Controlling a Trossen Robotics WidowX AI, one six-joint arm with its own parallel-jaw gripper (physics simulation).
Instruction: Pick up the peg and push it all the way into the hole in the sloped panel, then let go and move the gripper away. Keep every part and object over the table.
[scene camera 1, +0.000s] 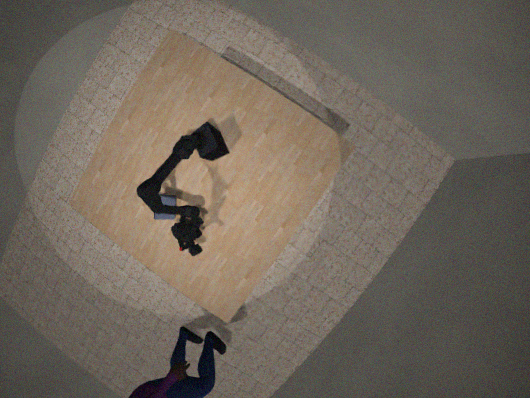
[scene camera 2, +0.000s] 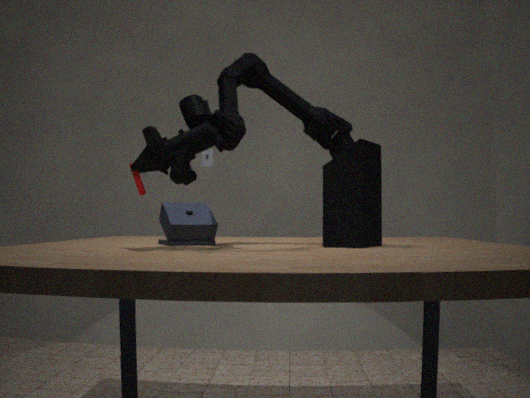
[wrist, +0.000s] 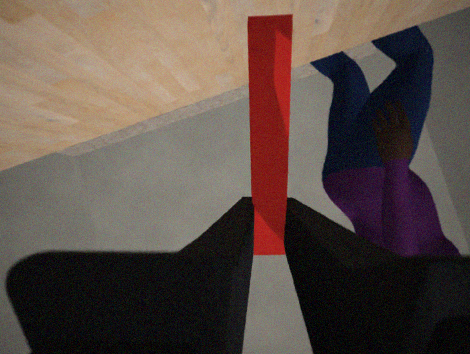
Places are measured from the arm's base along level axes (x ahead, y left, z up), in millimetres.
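Where they show: gripper, fingertip midpoint: (scene camera 1: 181, 249) (scene camera 2: 132, 170) (wrist: 266, 207); arm's base, origin of the base link: (scene camera 1: 201, 140) (scene camera 2: 349, 158).
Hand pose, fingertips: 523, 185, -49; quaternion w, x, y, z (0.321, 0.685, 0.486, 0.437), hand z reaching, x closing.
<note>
Each offset is from my fingertips to the top centre of the thing, as dx, dy, dz. "spot": to the spot under its first point. Level surfaces: height alone.
The red peg @[-15, +7, +19] (scene camera 1: 181, 249) (scene camera 2: 139, 182) (wrist: 270, 110) is held near its upper end and hangs down, slightly tilted, in the scene camera 2 view. My gripper (scene camera 2: 133, 167) (wrist: 266, 207) is shut on the peg, high above the table. The blue-grey block with the sloped panel @[-89, -234, -66] (scene camera 1: 164, 215) (scene camera 2: 177, 214) stands on the table, partly covered by the arm in the scene camera 1 view. Its small dark square hole @[spot: -96, -226, -97] (scene camera 2: 189, 213) shows in the sloped face in the scene camera 2 view. The peg is apart from the panel, higher and to its left in that view.
The wooden table @[dz -182] (scene camera 1: 280, 165) (scene camera 2: 280, 257) (wrist: 100, 75) carries the black arm base (scene camera 1: 212, 141) (scene camera 2: 352, 200). A person in blue trousers and a purple top (scene camera 1: 200, 365) (wrist: 370, 135) is beyond the table's edge. A long low grey strip (scene camera 1: 285, 87) lies along another edge.
</note>
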